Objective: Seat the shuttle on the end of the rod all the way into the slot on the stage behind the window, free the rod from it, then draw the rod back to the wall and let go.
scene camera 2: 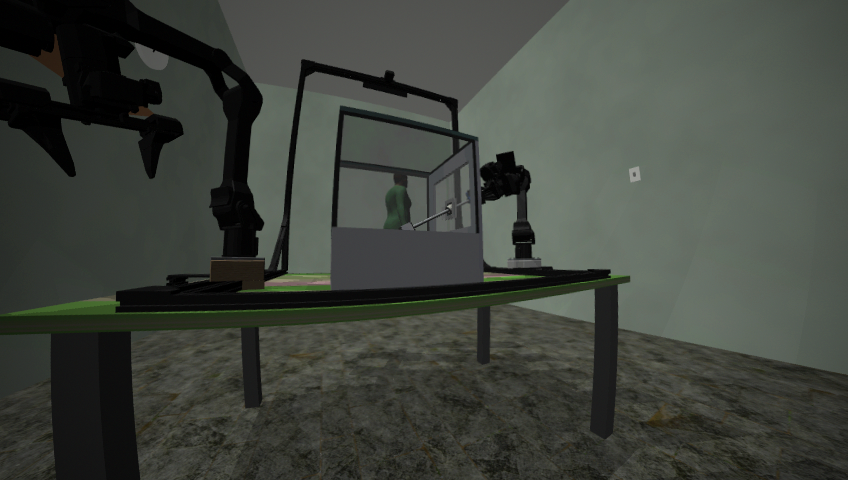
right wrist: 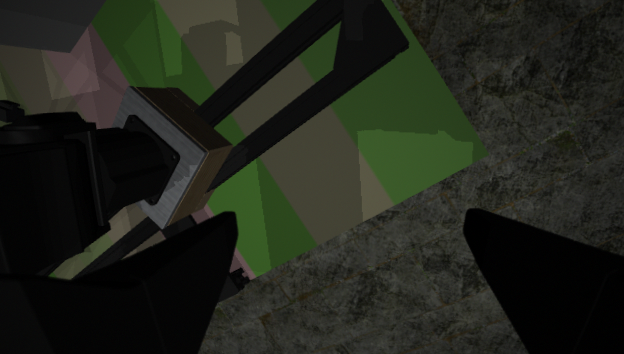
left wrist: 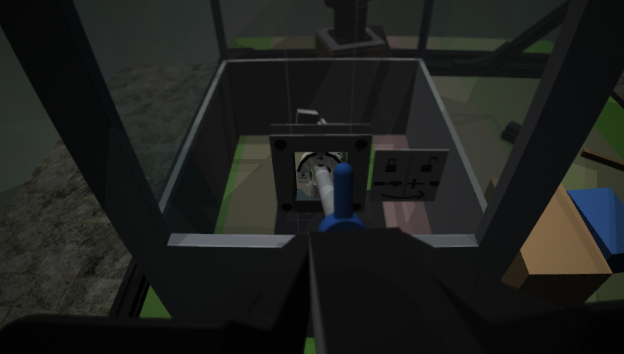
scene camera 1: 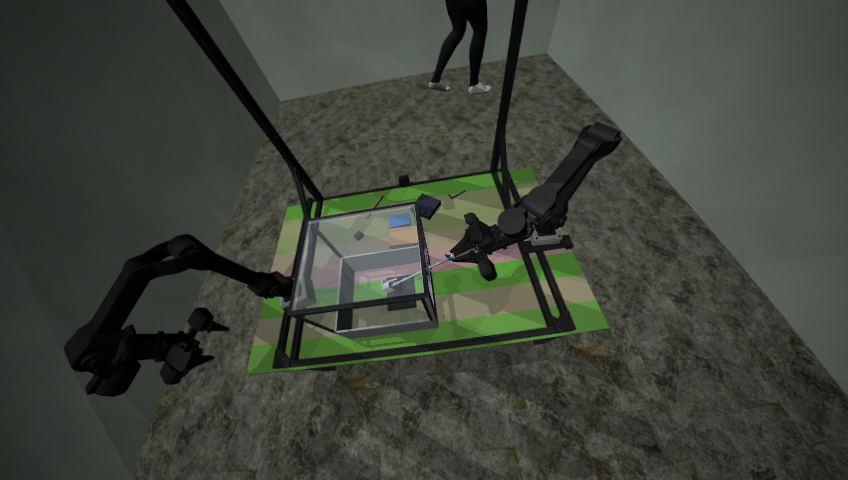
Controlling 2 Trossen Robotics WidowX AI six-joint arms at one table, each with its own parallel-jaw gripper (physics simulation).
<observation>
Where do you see a glass box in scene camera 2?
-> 406, 210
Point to a glass box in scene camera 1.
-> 365, 273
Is my right gripper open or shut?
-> Open.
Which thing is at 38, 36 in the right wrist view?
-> A glass box.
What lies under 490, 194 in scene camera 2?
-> My left gripper.
</observation>
